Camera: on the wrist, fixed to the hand. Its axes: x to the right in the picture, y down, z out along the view.
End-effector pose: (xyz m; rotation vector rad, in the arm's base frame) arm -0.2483 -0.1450 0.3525 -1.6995 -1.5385 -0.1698
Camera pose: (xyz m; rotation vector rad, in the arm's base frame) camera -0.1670 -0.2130 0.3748 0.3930 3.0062 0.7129
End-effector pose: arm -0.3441 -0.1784 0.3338 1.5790 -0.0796 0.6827
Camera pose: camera -0.4181 -0.1088 0.3713 1.0747 0.5119 -0.9097
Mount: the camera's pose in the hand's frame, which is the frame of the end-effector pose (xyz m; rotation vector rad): -0.0192 0.0555 -0.0910 -0.3037 -0.5764 -1.4984
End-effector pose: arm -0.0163 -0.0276 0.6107 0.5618 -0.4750 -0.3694
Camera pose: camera 0.0265 0.0628 0.5691 0.4159 -0.4549 -2.0380
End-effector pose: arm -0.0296 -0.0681 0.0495 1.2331 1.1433 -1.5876
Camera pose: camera 0.0495 0.0059 0.0481 -0.5666 1.8946 -2.3423
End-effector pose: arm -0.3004 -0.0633 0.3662 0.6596 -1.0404 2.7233
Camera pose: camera -0.3310 -0.0441 0.2641 1.4047 -0.5405 1.0830
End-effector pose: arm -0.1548 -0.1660 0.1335 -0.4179 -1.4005 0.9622
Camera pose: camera -0.0845 -0.1229 0.0633 0.7302 -1.8201 -0.4184
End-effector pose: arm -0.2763 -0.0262 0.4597 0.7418 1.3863 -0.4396
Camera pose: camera -0.3070 0.0735 0.4888 -0.7847 1.1764 -1.4099
